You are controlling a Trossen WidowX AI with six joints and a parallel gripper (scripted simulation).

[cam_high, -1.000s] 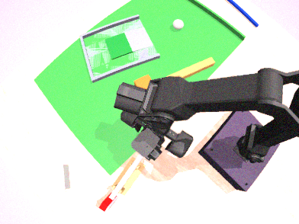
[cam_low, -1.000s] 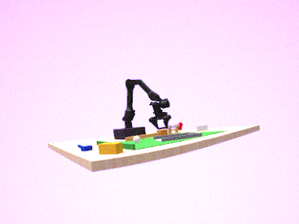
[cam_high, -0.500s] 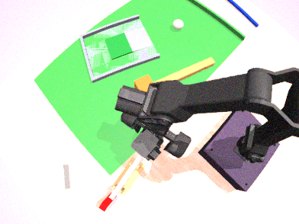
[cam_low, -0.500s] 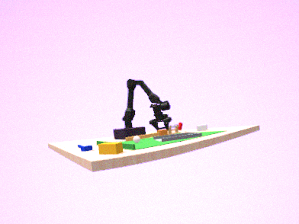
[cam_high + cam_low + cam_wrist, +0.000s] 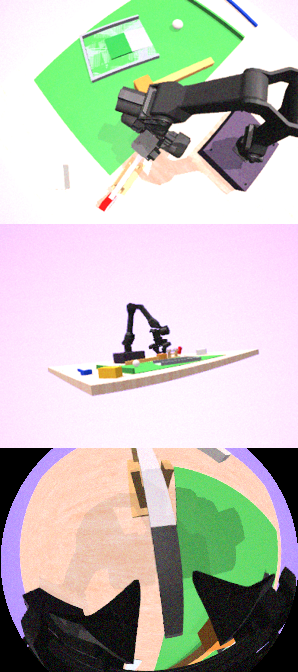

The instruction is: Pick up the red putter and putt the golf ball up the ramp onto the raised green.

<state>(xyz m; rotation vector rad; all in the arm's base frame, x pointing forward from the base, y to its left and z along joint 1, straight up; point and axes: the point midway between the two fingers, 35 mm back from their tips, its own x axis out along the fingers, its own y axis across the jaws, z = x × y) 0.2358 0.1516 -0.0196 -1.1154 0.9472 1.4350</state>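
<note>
Now: gripper tip 11 cm to the right of the red putter, 3 cm below it and 2 cm past it. Also, from my gripper tip: wooden rack 13 cm to the left, 2 cm behind; green mat 24 cm ahead, 21 cm to the right, 3 cm below; white block 31 cm to the left, 14 cm ahead, 1 cm below.
</note>
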